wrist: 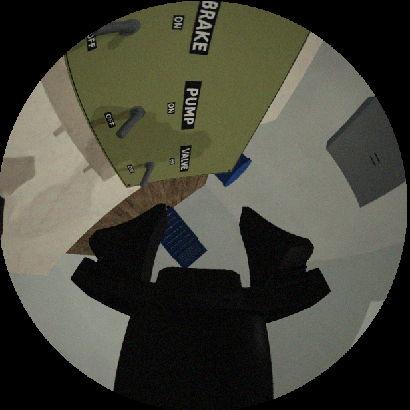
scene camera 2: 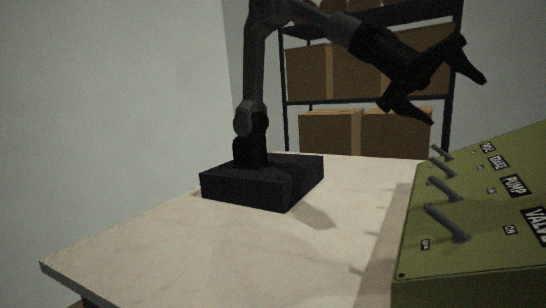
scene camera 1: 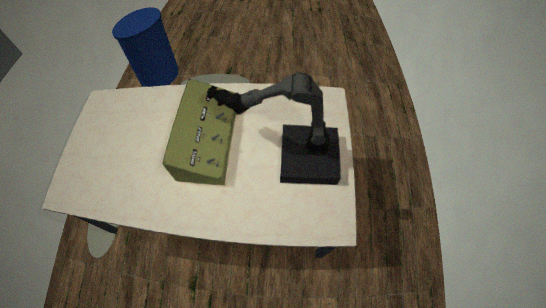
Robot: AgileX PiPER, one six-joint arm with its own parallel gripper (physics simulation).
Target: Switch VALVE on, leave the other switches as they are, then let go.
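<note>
The green switch panel [scene camera 1: 182,120] [scene camera 2: 450,262] [wrist: 245,75] stands on the table. The VALVE lever [scene camera 2: 444,221] [wrist: 147,175] leans to its OFF side; in scene camera 1 the arm hides it. The PUMP lever [scene camera 1: 221,117] [scene camera 2: 445,189] [wrist: 131,122], the BRAKE lever [scene camera 1: 216,137] [scene camera 2: 443,167] [wrist: 117,28] and the DRIVE lever [scene camera 1: 213,161] [scene camera 2: 442,152] also lean to OFF. My gripper [scene camera 1: 210,94] [scene camera 2: 459,102] [wrist: 203,214] is open and empty, above the panel's VALVE end and apart from the levers.
The arm's black base [scene camera 1: 310,167] [scene camera 2: 245,187] stands on the pale table [scene camera 1: 270,215] [scene camera 2: 200,260], across from the panel's lever side. A blue barrel [scene camera 1: 147,52] [wrist: 235,172] stands on the floor beyond the table. A shelf rack [scene camera 2: 367,100] with boxes stands behind the table.
</note>
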